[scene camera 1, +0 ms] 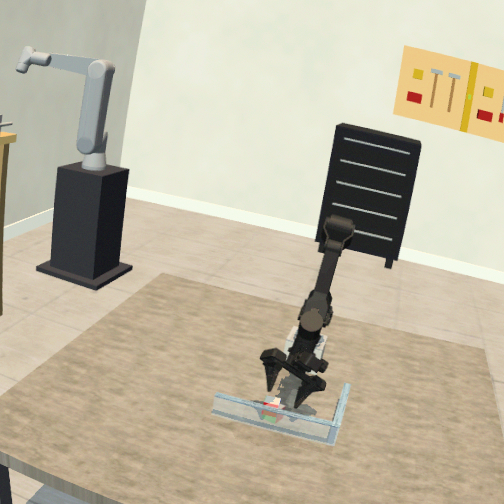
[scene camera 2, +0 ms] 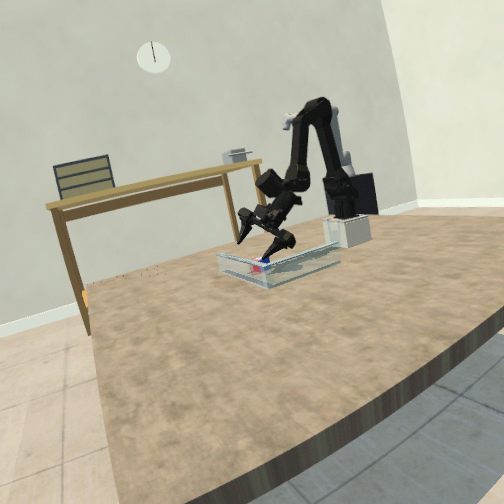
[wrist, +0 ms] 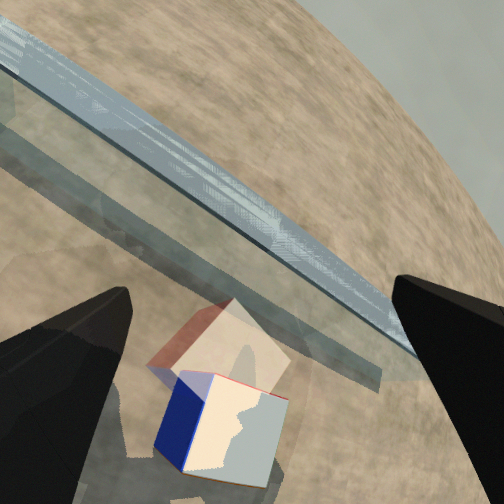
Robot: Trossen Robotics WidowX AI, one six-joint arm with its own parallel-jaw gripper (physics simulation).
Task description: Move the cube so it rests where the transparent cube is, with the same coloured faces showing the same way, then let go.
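The cube (wrist: 222, 432) lies on the table with a cream face up and a blue face on its left, in the wrist view. The transparent cube (wrist: 224, 346) sits just behind it, overlapping its far corner, showing a cream top and a reddish side. My gripper (wrist: 262, 400) is open, its two dark fingers wide apart on either side of the cube and not touching it. In the first scene view the gripper (scene camera 1: 287, 388) hovers just above the cube (scene camera 1: 271, 405). The second scene view shows the gripper (scene camera 2: 266, 243) over the cube (scene camera 2: 263, 264).
A low glass L-shaped wall (scene camera 1: 300, 420) borders the cube's spot; its long rail (wrist: 200, 190) runs close behind the transparent cube. A second grey arm on a black pedestal (scene camera 1: 87, 215) and a black rack (scene camera 1: 367, 195) stand beyond the table.
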